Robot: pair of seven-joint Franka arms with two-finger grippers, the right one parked.
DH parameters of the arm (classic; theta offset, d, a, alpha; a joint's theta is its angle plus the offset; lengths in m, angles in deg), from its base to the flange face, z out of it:
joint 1: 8.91 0.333 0 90
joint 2: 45.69 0 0 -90
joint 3: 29.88 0.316 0.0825 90
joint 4: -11.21 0 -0.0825 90
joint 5: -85.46 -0.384 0 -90
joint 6: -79.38 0 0.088 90
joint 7: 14.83 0.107 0 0
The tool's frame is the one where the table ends.
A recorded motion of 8 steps. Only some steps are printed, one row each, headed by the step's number.
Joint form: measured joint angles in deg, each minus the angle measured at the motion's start. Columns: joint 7, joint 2, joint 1, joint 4, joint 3, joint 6, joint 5.
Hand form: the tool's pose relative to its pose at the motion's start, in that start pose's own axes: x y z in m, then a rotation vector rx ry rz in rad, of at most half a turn. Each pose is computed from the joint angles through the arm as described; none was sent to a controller.
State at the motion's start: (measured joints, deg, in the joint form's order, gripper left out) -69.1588 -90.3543 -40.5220 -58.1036 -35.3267 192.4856 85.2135
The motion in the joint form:
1: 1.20 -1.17 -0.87 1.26 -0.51 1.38 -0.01
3: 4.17 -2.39 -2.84 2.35 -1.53 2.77 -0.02
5: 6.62 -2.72 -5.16 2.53 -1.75 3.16 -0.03
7: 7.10 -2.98 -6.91 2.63 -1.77 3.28 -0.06
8: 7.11 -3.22 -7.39 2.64 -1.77 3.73 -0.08
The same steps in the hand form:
1: -0.0089 0.0139 0.0034 -0.0245 0.0085 0.0410
3: -0.0348 0.0375 0.0097 -0.0490 0.0092 0.1375
5: -0.0622 0.0552 0.0139 -0.0521 0.0079 0.2227
7: -0.0824 0.0666 0.0178 -0.0501 0.0058 0.2616
8: -0.0876 0.0701 0.0206 -0.0528 0.0075 0.2698

